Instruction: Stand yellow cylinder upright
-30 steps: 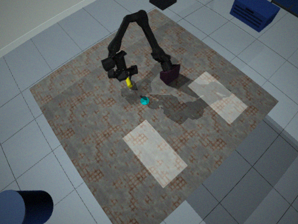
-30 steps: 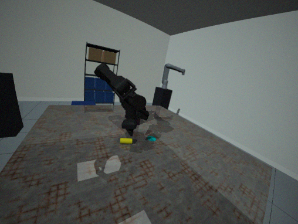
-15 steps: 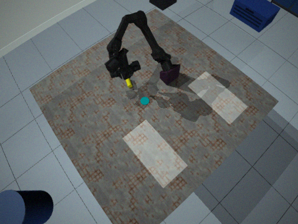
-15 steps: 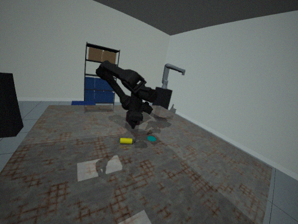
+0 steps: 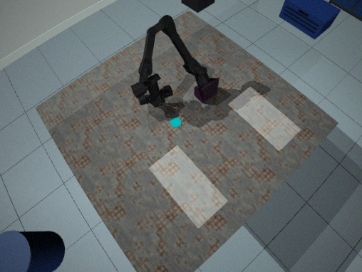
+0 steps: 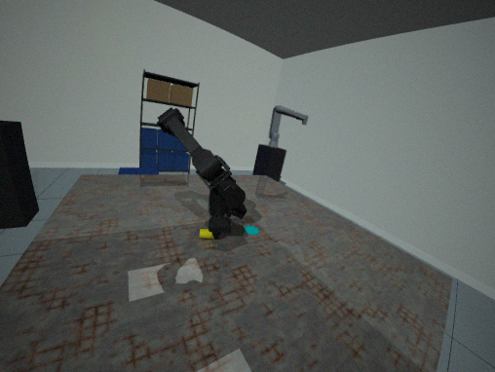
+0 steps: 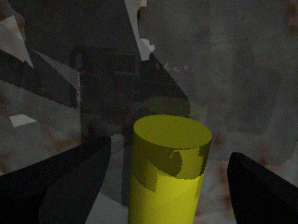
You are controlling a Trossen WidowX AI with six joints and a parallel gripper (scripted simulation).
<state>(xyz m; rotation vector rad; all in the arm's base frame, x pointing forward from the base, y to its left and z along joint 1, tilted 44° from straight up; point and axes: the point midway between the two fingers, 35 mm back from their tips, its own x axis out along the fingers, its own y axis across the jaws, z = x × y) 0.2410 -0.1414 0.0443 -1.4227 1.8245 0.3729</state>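
The cyan circle lies 16 cm to the left of my gripper tip and 2 cm below it. Round my gripper tip: yellow tall cylinder: 2 cm to the right, 1 cm behind.
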